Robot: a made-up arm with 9 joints. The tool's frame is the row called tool.
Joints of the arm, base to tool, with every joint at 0 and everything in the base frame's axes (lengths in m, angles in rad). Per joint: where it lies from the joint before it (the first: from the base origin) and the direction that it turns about. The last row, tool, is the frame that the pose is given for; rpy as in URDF.
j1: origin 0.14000 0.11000 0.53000 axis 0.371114 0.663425 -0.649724
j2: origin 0.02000 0.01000 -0.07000 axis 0 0 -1
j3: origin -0.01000 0.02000 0.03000 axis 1 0 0
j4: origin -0.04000 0.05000 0.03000 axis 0 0 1
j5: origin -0.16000 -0.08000 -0.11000 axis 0 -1 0
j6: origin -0.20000 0.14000 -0.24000 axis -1 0 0
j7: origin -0.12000 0.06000 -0.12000 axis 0 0 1
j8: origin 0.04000 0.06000 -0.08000 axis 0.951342 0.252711 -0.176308
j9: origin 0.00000 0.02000 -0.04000 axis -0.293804 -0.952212 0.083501
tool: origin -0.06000 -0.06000 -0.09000 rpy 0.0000 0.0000 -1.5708
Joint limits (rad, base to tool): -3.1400..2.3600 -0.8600..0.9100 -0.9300..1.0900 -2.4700..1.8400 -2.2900..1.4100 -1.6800..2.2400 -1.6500..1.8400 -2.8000..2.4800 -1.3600..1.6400
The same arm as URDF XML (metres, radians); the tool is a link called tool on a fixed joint. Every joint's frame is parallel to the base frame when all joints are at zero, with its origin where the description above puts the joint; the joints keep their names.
<robot name="arm">
<link name="base_link"/>
<link name="link1"/>
<link name="link2"/>
<link name="link3"/>
<link name="link4"/>
<link name="link5"/>
<link name="link6"/>
<link name="link7"/>
<link name="link8"/>
<link name="link9"/>
<link name="tool"/>
<joint name="j1" type="revolute"><parent link="base_link"/><child link="link1"/><origin xyz="0.14 0.11 0.53"/><axis xyz="0.371114 0.663425 -0.649724"/><limit lower="-3.14" upper="2.36"/></joint>
<joint name="j2" type="revolute"><parent link="link1"/><child link="link2"/><origin xyz="0.02 0.01 -0.07"/><axis xyz="0 0 -1"/><limit lower="-0.86" upper="0.91"/></joint>
<joint name="j3" type="revolute"><parent link="link2"/><child link="link3"/><origin xyz="-0.01 0.02 0.03"/><axis xyz="1 0 0"/><limit lower="-0.93" upper="1.09"/></joint>
<joint name="j4" type="revolute"><parent link="link3"/><child link="link4"/><origin xyz="-0.04 0.05 0.03"/><axis xyz="0 0 1"/><limit lower="-2.47" upper="1.84"/></joint>
<joint name="j5" type="revolute"><parent link="link4"/><child link="link5"/><origin xyz="-0.16 -0.08 -0.11"/><axis xyz="0 -1 0"/><limit lower="-2.29" upper="1.41"/></joint>
<joint name="j6" type="revolute"><parent link="link5"/><child link="link6"/><origin xyz="-0.2 0.14 -0.24"/><axis xyz="-1 0 0"/><limit lower="-1.68" upper="2.24"/></joint>
<joint name="j7" type="revolute"><parent link="link6"/><child link="link7"/><origin xyz="-0.12 0.06 -0.12"/><axis xyz="0 0 1"/><limit lower="-1.65" upper="1.84"/></joint>
<joint name="j8" type="revolute"><parent link="link7"/><child link="link8"/><origin xyz="0.04 0.06 -0.08"/><axis xyz="0.951342 0.252711 -0.176308"/><limit lower="-2.8" upper="2.48"/></joint>
<joint name="j9" type="revolute"><parent link="link8"/><child link="link9"/><origin xyz="0 0.02 -0.04"/><axis xyz="-0.293804 -0.952212 0.083501"/><limit lower="-1.36" upper="1.64"/></joint>
<joint name="tool_joint" type="fixed"><parent link="link9"/><child link="tool"/><origin xyz="-0.06 -0.06 -0.09" rpy="0 0 -1.5708"/></joint>
</robot>

